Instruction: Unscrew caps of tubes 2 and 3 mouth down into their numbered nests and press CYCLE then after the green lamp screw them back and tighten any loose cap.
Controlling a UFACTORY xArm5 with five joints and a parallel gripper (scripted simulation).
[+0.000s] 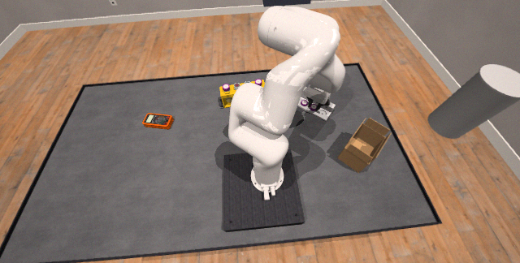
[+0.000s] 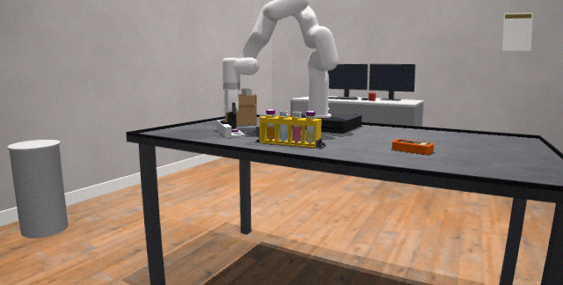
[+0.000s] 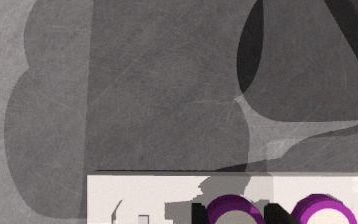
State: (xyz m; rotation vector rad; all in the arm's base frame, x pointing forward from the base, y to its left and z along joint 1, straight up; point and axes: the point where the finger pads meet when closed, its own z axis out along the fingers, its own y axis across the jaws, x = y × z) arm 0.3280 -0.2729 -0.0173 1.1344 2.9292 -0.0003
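The blue cycle key lies 40 mm behind my hand, 220 mm to the left of it and 30 mm above it. The rest, counted from my hand: green ready key 40 mm behind, 180 mm to the left, 30 mm above; then grey key housing 20 mm behind, 200 mm to the left, 20 mm above.
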